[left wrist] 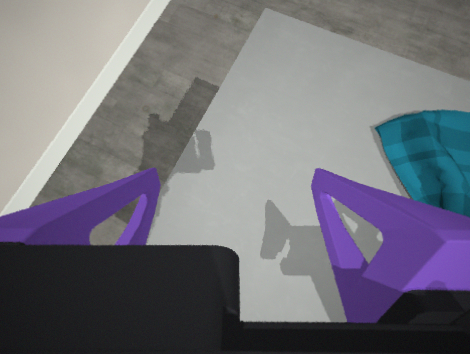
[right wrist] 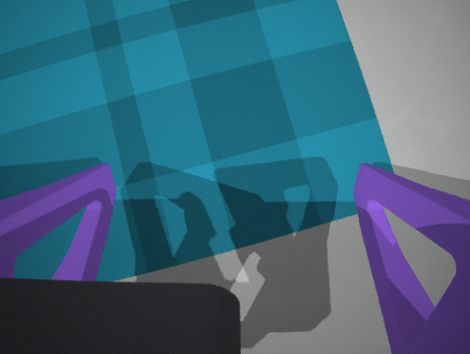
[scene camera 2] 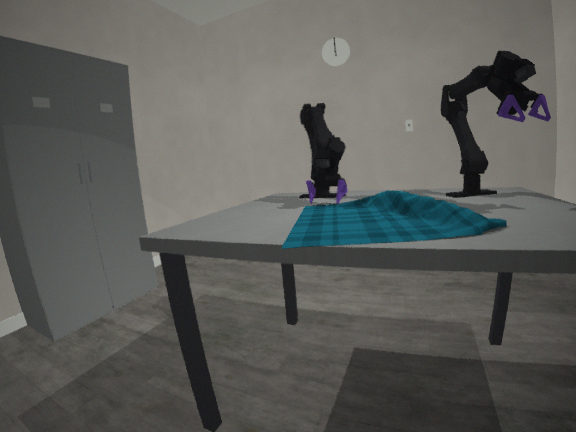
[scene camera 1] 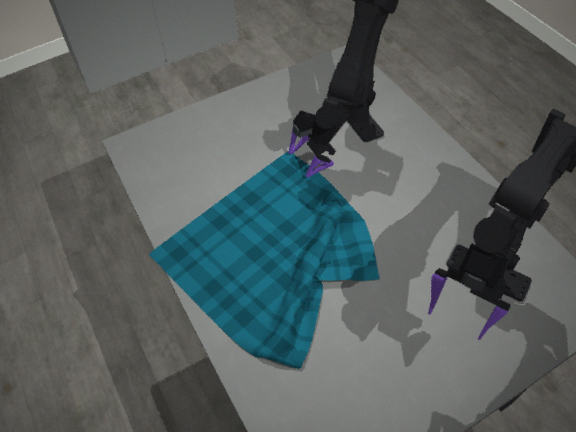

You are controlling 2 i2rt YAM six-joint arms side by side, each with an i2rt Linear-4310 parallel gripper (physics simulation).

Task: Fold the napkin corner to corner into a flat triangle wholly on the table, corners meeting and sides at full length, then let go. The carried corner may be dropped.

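The teal plaid napkin [scene camera 1: 260,235] [scene camera 2: 360,220] [left wrist: 425,155] [right wrist: 225,110] lies on the table, its left part flat and its right part bunched in raised folds. In scene camera 1 one corner points left at the table's edge, one is at the top, one points down and a flap points right. My right gripper [scene camera 1: 298,164] [scene camera 2: 325,202] [right wrist: 234,177] is open, low over the top corner, its fingertips on either side of it. Whether the tips touch the cloth I cannot tell. My left gripper [scene camera 1: 454,326] [scene camera 2: 534,120] [left wrist: 235,176] is open and empty, high and apart from the napkin.
The grey table [scene camera 1: 165,185] [scene camera 2: 225,225] has its edge close to the napkin's left corner. A grey cabinet [scene camera 1: 150,40] [scene camera 2: 65,190] stands on the floor beyond the table. Shadows of both arms fall across the table top.
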